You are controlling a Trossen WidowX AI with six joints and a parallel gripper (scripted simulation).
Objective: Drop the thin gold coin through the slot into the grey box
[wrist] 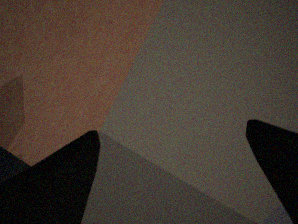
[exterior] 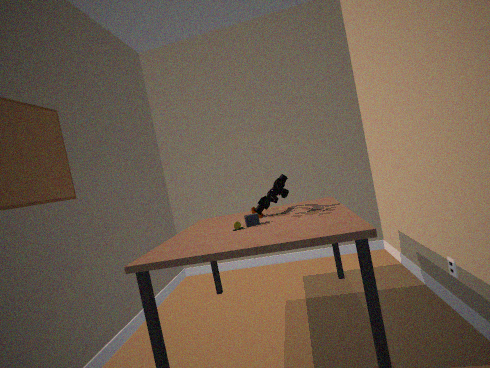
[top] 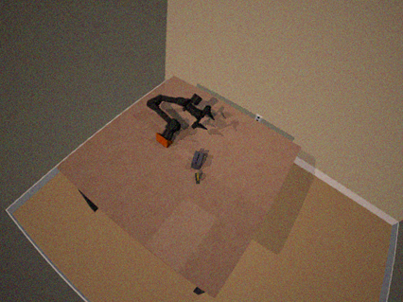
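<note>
The gold coin is 120 mm ahead of my gripper tip, 300 mm to the right of it and 150 mm below it.
</note>
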